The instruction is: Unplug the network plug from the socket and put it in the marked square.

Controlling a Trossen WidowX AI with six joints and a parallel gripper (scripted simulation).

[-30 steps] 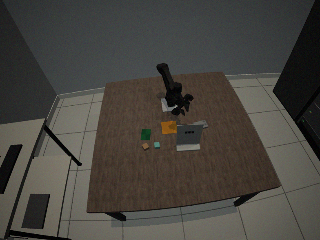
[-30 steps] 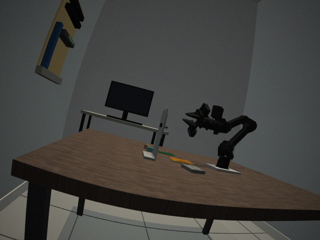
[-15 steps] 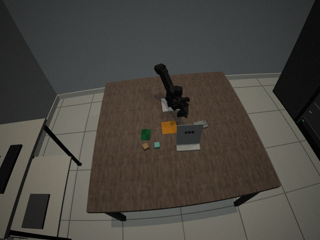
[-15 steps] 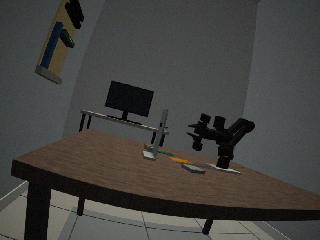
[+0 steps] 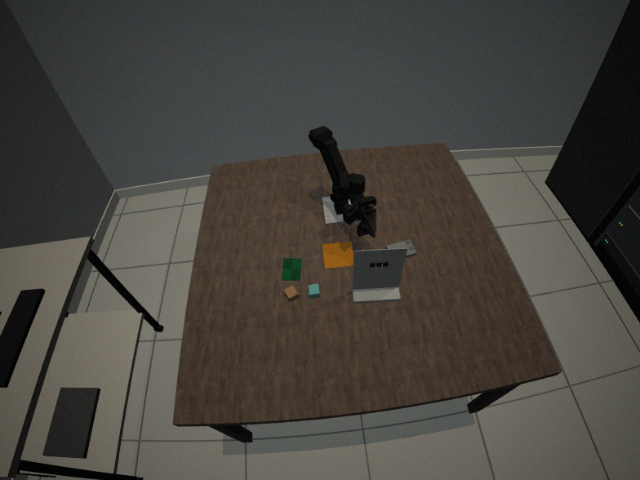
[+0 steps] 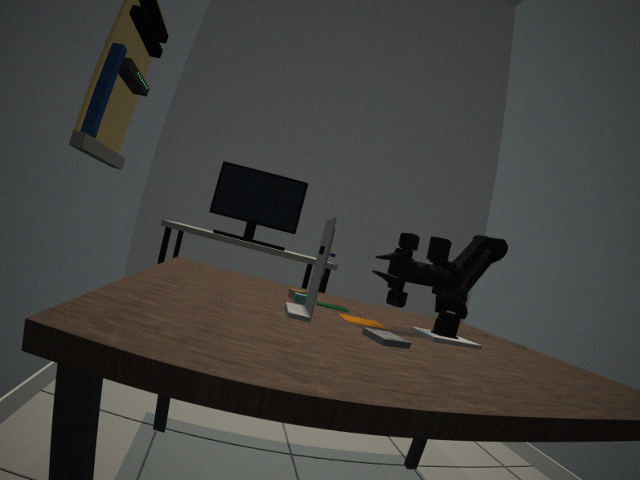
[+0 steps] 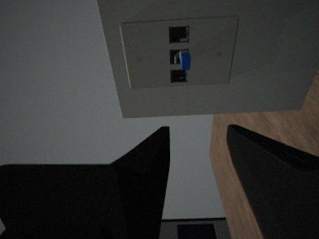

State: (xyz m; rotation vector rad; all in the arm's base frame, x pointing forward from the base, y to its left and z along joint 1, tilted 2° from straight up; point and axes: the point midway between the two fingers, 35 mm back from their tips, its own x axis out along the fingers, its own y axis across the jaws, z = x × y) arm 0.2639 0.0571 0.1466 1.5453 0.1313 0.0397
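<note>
Right now my gripper tip is 120 mm short of the blue network plug and 20 mm to the left of it. From my gripper tip the other things lie so: grey upright panel (140 mm ahead, 60 mm below, 20 mm to the right); then flat grey block (150 mm below, 130 mm to the left, 20 mm behind); then orange flat square (160 mm below, 120 mm to the right, 60 mm behind).
</note>
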